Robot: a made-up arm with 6 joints. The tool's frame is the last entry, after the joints. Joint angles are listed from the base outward.
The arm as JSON. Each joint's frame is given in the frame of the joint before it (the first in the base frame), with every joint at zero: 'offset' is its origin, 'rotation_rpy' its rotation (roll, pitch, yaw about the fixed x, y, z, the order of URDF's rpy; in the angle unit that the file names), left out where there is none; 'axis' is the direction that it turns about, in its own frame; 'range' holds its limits. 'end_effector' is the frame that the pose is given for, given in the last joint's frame.
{
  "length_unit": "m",
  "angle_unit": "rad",
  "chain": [
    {
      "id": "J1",
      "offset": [
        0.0,
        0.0,
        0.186
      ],
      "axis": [
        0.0,
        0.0,
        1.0
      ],
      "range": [
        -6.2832,
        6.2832
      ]
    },
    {
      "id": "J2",
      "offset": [
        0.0,
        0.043,
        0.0
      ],
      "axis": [
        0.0,
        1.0,
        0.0
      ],
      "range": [
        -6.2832,
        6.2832
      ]
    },
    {
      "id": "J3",
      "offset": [
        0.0,
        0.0,
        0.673
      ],
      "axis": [
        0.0,
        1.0,
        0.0
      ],
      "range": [
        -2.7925,
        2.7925
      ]
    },
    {
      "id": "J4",
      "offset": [
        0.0,
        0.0,
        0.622
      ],
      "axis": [
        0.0,
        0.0,
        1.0
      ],
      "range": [
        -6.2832,
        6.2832
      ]
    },
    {
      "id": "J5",
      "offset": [
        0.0,
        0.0,
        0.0
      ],
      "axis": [
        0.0,
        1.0,
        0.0
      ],
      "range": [
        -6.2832,
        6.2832
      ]
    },
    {
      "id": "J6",
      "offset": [
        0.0,
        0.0,
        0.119
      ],
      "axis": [
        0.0,
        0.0,
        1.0
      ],
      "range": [
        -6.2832,
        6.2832
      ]
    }
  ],
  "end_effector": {
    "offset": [
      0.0,
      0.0,
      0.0
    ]
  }
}
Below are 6 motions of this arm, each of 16 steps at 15 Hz.
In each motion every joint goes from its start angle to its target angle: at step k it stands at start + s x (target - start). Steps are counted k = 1, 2, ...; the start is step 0. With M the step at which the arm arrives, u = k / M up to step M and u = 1 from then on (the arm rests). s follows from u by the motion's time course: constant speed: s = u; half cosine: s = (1 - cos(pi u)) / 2; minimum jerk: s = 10 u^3 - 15 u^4 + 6 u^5.
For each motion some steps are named. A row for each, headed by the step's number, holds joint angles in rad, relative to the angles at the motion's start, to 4 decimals.
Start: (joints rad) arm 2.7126 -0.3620 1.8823 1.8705 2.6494 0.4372
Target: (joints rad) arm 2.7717 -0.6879 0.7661 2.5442 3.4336 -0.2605
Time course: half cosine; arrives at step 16
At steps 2, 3, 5, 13, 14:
2: 0.0022 -0.0124 -0.0425 0.0256 0.0298 -0.0266
3: 0.0050 -0.0275 -0.0941 0.0568 0.0661 -0.0588
5: 0.0131 -0.0724 -0.2480 0.1497 0.1743 -0.1550
13: 0.0541 -0.2984 -1.0221 0.6169 0.7181 -0.6389
14: 0.0569 -0.3135 -1.0737 0.6481 0.7544 -0.6711

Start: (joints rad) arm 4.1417 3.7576 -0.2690 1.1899 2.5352 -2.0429
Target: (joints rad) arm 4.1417 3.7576 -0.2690 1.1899 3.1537 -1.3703
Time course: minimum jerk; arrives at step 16
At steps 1, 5, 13, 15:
1: 0.0000 0.0000 0.0000 0.0000 0.0014 0.0015
5: 0.0000 0.0000 0.0000 0.0000 0.1113 0.1211
13: 0.0000 0.0000 0.0000 0.0000 0.5883 0.6398
15: 0.0000 0.0000 0.0000 0.0000 0.6171 0.6711

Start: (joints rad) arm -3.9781 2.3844 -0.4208 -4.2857 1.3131 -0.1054
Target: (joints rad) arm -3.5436 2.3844 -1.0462 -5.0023 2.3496 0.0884
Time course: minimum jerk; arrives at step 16
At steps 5, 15, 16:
5: 0.0782 0.0000 -0.1126 -0.1290 0.1866 0.0349
15: 0.4335 0.0000 -0.6240 -0.7150 1.0342 0.1934
16: 0.4345 0.0000 -0.6254 -0.7166 1.0365 0.1938

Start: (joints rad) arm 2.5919 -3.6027 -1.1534 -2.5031 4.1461 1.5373
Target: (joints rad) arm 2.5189 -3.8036 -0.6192 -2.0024 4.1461 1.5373
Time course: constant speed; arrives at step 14
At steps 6, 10, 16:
6: -0.0313 -0.0861 0.2289 0.2146 0.0000 0.0000
10: -0.0521 -0.1435 0.3816 0.3576 0.0000 0.0000
16: -0.0730 -0.2009 0.5342 0.5007 0.0000 0.0000

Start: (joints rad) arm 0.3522 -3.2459 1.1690 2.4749 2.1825 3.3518
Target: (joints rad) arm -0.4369 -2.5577 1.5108 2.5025 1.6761 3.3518
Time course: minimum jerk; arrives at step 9
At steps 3, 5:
3: -0.1656 0.1444 0.0717 0.0058 -0.1063 0.0000
5: -0.4761 0.4152 0.2062 0.0167 -0.3055 0.0000

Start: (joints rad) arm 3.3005 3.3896 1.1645 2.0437 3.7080 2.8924
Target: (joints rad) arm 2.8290 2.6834 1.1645 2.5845 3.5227 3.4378
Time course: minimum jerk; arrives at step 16
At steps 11, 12, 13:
11: -0.3866 -0.5791 0.0000 0.4435 -0.1519 0.4472
12: -0.4227 -0.6331 0.0000 0.4848 -0.1661 0.4889
13: -0.4485 -0.6718 0.0000 0.5144 -0.1763 0.5188

